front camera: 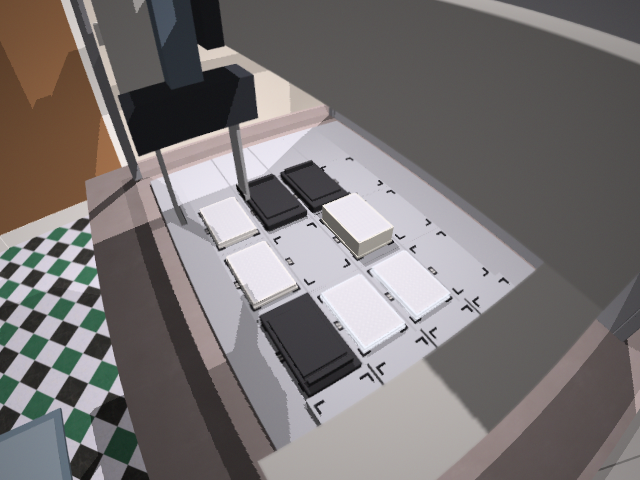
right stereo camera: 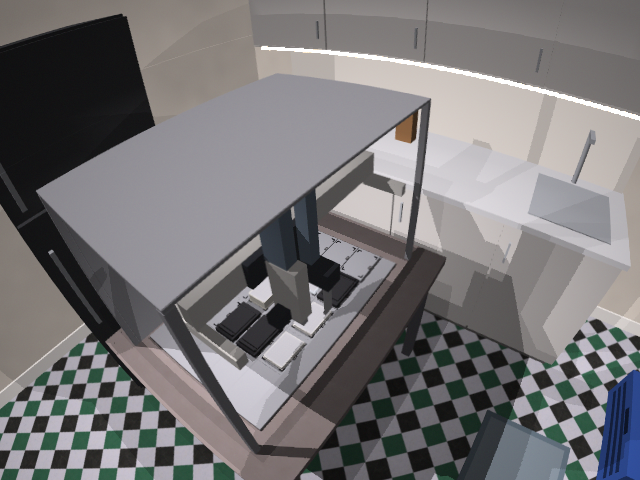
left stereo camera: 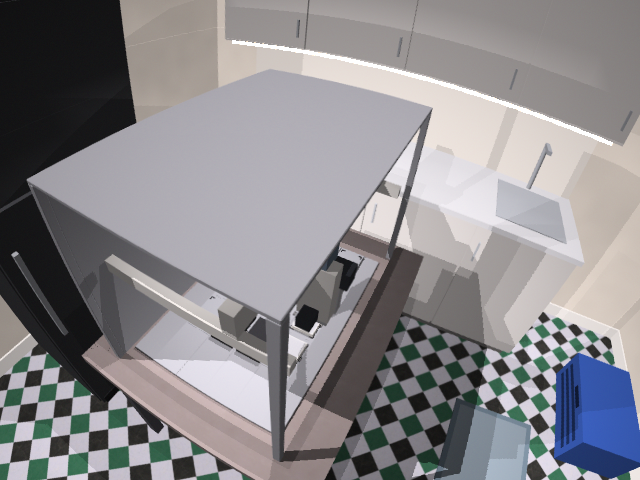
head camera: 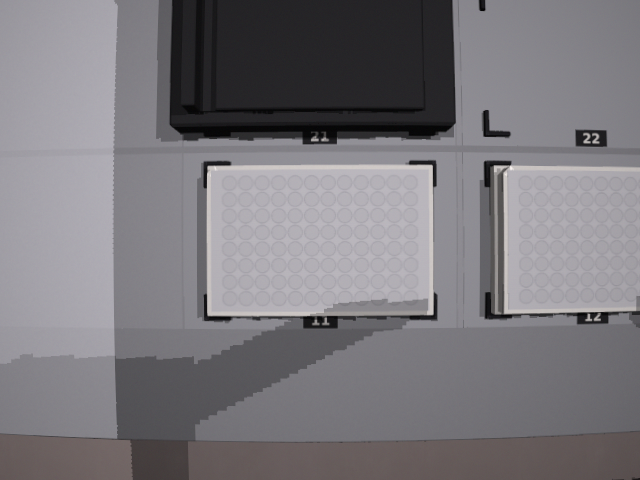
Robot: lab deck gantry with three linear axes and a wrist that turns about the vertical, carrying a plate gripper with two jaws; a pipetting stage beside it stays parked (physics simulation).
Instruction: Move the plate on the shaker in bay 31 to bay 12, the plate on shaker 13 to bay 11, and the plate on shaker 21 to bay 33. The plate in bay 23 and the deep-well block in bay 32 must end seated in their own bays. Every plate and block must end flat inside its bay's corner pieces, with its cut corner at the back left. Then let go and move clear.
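Places are measured from the robot's base along level axes (x left, y back, z up), in centimetres.
Where they show: gripper, fingertip midpoint: (front camera: 212, 205) (right stereo camera: 314, 303); robot's base, link origin: (front camera: 199, 213) (right stereo camera: 282, 370) (head camera: 210, 314).
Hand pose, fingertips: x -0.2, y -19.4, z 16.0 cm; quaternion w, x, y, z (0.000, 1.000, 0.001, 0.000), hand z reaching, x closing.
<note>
Things, the pixels of their centre, and the offset from my fingertips. "*": a spot on its surface instead. Level surfaces: height alone.
- bay 11, surface spot: (head camera: 320, 240) (front camera: 226, 218) * dy +13.0, dx +4.5, dz -14.6 cm
- bay 12, surface spot: (head camera: 573, 240) * dy -1.3, dx +4.4, dz -14.6 cm
- bay 23, surface spot: (front camera: 363, 312) * dy -20.6, dx +14.8, dz -14.6 cm
- bay 33, surface spot: (front camera: 410, 284) * dy -20.5, dx +25.2, dz -14.6 cm
- tall deep-well block, body centre: (front camera: 356, 223) (right stereo camera: 267, 291) dy -3.4, dx +25.9, dz -13.9 cm
- Black shaker 21, body centre: (head camera: 312, 44) (front camera: 271, 199) (left stereo camera: 259, 338) (right stereo camera: 259, 334) dy +13.4, dx +15.3, dz -14.5 cm
- shaker 31, body centre: (front camera: 313, 183) (right stereo camera: 238, 320) dy +13.4, dx +26.0, dz -14.5 cm
- shaker 13, body centre: (front camera: 308, 340) (right stereo camera: 338, 287) dy -20.2, dx +4.6, dz -14.5 cm
- Bay 22, surface spot: (head camera: 558, 67) * dy -1.5, dx +14.9, dz -16.0 cm
- roof panel, surface height: dz +53.1 cm
White 96-well plates lie flat in bay 11 (front camera: 229, 222) (head camera: 320, 240) and bay 12 (front camera: 262, 273) (head camera: 573, 240), their cut corners at the back left in the head view. White plates lie in bay 23 (front camera: 363, 312) and bay 33 (front camera: 410, 284); both look flat in the front view. The tall deep-well block (front camera: 356, 224) sits in bay 32. Black shaker 21 (front camera: 273, 201) (head camera: 315, 56), shaker 31 (front camera: 312, 184) and shaker 13 (front camera: 310, 343) bear no plate. My gripper (front camera: 215, 211) is open and empty, its jaws hanging above the bay 11 plate. The jaws do not show in the head view.
Bay 22 (head camera: 558, 67) holds no plate. The grey pipetting stage (left stereo camera: 324, 291) (right stereo camera: 289, 291) stands close beside the gripper column over the deck. Grey frame posts (left stereo camera: 279, 392) (right stereo camera: 211, 382) and a roof panel (left stereo camera: 232, 180) (right stereo camera: 232, 175) enclose the deck.
</note>
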